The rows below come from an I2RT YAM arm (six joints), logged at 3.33 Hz.
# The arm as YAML. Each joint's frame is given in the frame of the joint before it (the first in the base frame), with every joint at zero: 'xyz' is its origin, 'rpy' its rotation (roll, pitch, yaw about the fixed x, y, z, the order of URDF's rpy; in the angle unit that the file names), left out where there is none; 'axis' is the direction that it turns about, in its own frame. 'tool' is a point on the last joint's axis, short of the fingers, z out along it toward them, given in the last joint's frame.
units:
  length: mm
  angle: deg
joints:
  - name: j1
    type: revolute
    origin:
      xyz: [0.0, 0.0, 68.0]
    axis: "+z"
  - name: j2
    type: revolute
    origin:
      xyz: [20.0, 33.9, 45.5]
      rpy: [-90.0, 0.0, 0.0]
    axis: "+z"
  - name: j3
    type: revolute
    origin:
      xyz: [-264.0, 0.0, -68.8]
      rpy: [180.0, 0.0, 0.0]
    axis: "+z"
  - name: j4
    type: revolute
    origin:
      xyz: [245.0, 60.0, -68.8]
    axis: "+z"
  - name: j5
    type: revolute
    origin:
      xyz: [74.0, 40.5, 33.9]
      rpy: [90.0, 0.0, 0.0]
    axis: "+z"
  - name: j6
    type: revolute
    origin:
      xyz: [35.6, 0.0, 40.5]
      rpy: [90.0, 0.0, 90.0]
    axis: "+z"
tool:
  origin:
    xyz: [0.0, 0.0, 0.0]
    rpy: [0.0, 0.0, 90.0]
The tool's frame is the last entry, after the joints.
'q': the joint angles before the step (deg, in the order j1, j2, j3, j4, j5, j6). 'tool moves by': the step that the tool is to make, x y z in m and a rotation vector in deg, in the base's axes. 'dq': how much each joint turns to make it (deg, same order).
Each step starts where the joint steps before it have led.
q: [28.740, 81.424, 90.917, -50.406, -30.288, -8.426]
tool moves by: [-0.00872, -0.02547, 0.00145, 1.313, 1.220, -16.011]
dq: [-2.730, -5.760, -5.201, 3.624, 9.296, 10.718]
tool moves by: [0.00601, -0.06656, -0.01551, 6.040, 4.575, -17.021]
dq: [-14.541, -5.314, -7.656, 2.905, -2.248, 7.824]
